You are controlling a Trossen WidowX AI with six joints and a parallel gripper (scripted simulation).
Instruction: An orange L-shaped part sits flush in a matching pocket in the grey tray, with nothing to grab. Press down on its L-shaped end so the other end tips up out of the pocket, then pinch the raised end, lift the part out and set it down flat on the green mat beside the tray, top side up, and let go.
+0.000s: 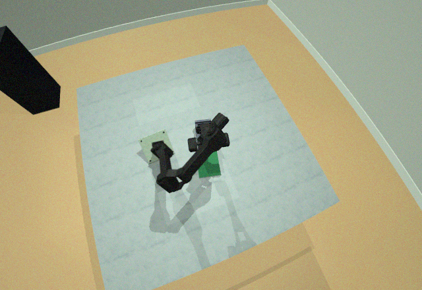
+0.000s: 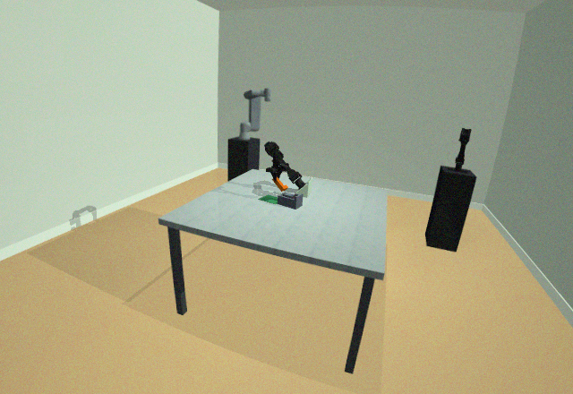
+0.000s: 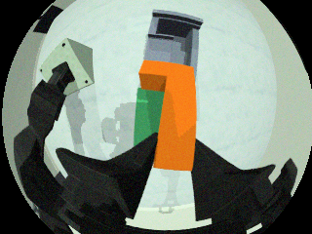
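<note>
Now: gripper tip 40 mm to the right of the orange L-shaped part, 30 mm above it and 10 mm past it. The rest, counted from my gripper tip: grey tray (160 mm below, 120 mm to the left, 20 mm ahead); green mat (170 mm below, 40 mm to the right, 10 mm behind).
</note>
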